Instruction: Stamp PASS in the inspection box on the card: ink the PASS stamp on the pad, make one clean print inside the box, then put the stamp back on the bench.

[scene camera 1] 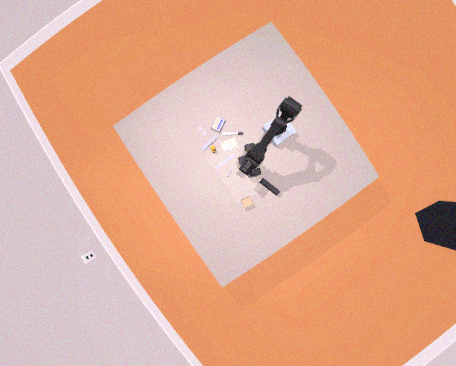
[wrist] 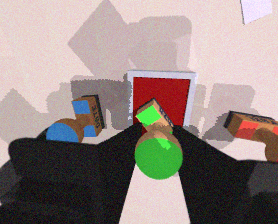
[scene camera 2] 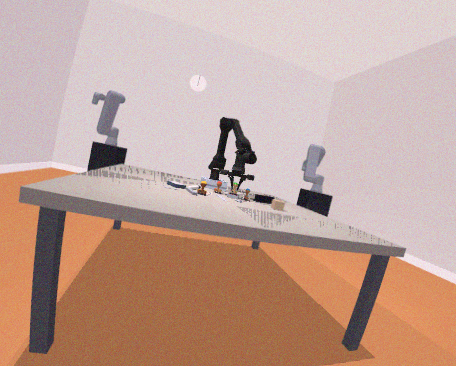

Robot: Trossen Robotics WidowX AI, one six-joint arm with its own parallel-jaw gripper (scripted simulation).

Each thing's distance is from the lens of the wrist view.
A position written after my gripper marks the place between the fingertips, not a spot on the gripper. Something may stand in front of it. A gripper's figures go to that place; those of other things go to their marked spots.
my gripper [wrist: 157, 128]: 11 cm
blue-knobbed stamp [wrist: 89, 122]: 14 cm
